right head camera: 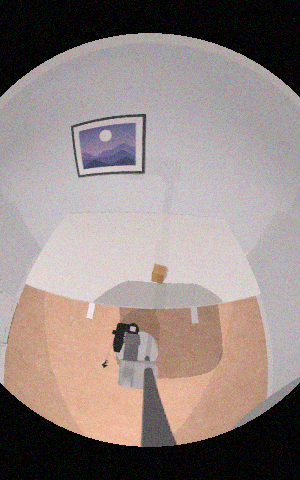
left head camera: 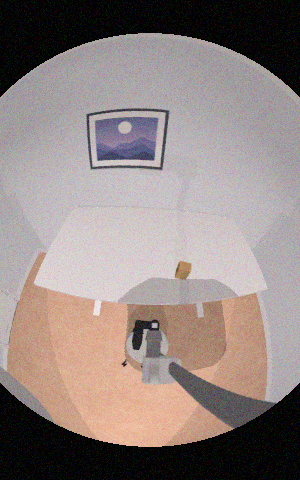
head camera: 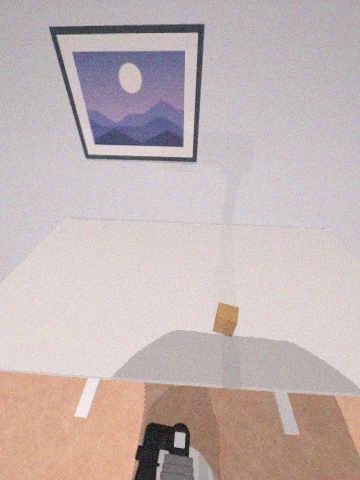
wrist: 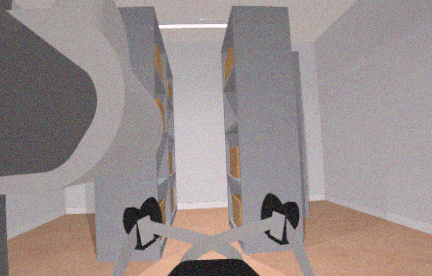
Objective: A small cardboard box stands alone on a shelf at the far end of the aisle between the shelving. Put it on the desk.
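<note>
A small cardboard box stands on the white desk, right of the desk's middle and towards its near edge. My gripper is open and empty in the wrist view, its two fingertips wide apart. It is away from the box and points along the aisle between the shelving. In the head camera view the wrist is low at the bottom, in front of the desk, and the fingers are hidden there.
Two grey shelving units flank the aisle in the wrist view, with cardboard boxes on their shelves. My arm mast shows below the desk in both side head views. A framed picture hangs on the wall behind the desk.
</note>
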